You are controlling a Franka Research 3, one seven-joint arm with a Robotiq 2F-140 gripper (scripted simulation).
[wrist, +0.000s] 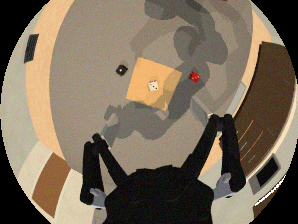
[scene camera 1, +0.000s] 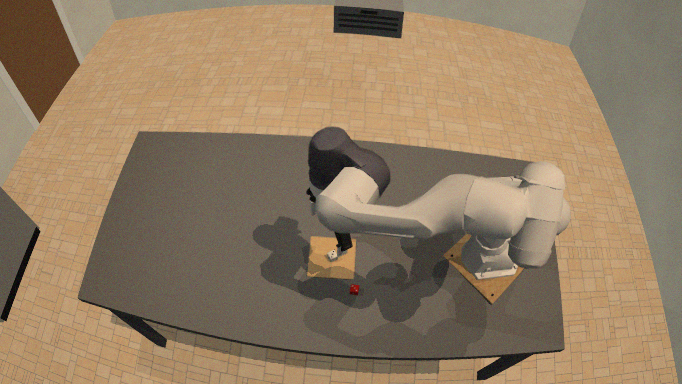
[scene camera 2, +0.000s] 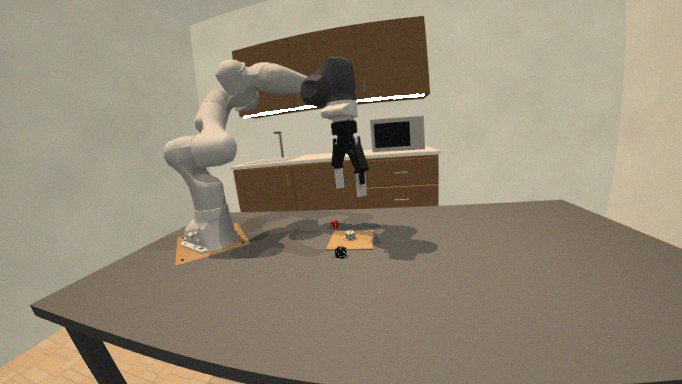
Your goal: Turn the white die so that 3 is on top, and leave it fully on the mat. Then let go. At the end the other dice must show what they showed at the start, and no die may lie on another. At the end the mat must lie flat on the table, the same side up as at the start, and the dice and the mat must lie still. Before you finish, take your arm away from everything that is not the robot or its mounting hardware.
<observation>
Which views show the tan mat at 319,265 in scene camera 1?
The wrist view, scene camera 1 and scene camera 2: all of them.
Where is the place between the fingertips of my gripper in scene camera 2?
350,191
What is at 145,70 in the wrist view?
A tan mat.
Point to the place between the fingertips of my gripper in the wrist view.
At 154,111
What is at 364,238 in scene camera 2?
A tan mat.
</observation>
